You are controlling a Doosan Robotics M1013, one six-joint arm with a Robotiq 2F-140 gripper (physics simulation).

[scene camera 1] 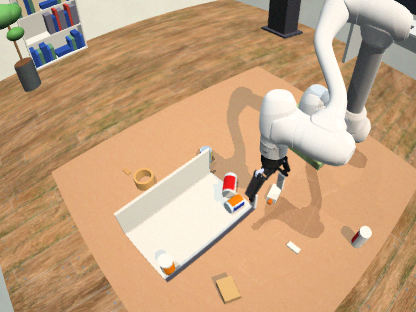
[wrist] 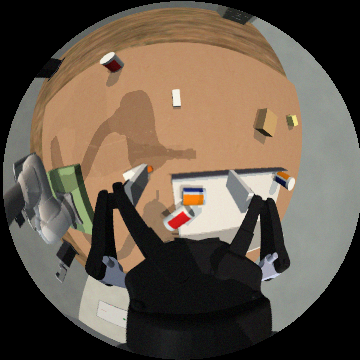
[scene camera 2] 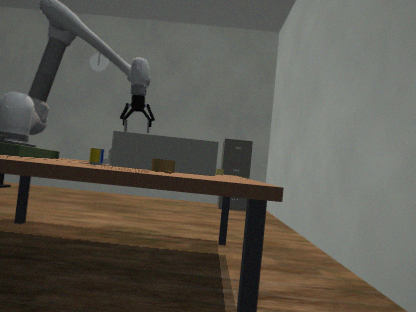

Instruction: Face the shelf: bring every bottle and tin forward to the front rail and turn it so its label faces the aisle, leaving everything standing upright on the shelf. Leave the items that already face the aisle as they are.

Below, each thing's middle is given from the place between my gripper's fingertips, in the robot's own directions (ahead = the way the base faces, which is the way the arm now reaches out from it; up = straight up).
Now: the white shelf (scene camera 1: 132,214) 22 cm ahead of my hand, 19 cm to the right of it and 12 cm below it. From my hand the other things lie so: white shelf tray (scene camera 1: 184,226) (22 cm ahead, 20 cm below, 18 cm to the right).
